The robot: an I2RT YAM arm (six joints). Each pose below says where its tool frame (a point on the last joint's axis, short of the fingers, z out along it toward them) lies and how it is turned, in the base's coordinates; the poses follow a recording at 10 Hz.
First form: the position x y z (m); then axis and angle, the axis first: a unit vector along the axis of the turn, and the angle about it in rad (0 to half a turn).
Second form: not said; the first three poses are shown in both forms.
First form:
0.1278, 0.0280, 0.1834, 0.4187, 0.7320, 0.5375, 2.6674
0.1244, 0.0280, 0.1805, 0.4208, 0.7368, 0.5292, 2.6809
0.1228, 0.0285, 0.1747, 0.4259, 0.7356, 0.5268, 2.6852
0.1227, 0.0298, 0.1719, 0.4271, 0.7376, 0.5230, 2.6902
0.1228, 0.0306, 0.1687, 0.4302, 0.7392, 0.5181, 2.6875
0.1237, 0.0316, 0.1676, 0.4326, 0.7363, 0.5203, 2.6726
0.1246, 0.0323, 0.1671, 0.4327, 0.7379, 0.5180, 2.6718
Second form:
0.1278, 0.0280, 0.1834, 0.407, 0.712, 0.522, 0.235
0.1244, 0.0280, 0.1805, 0.410, 0.717, 0.515, 0.228
0.1228, 0.0285, 0.1747, 0.415, 0.717, 0.513, 0.226
0.1227, 0.0298, 0.1719, 0.416, 0.719, 0.510, 0.224
0.1228, 0.0306, 0.1687, 0.419, 0.720, 0.505, 0.225
0.1237, 0.0316, 0.1676, 0.421, 0.716, 0.506, 0.232
0.1246, 0.0323, 0.1671, 0.421, 0.718, 0.504, 0.233

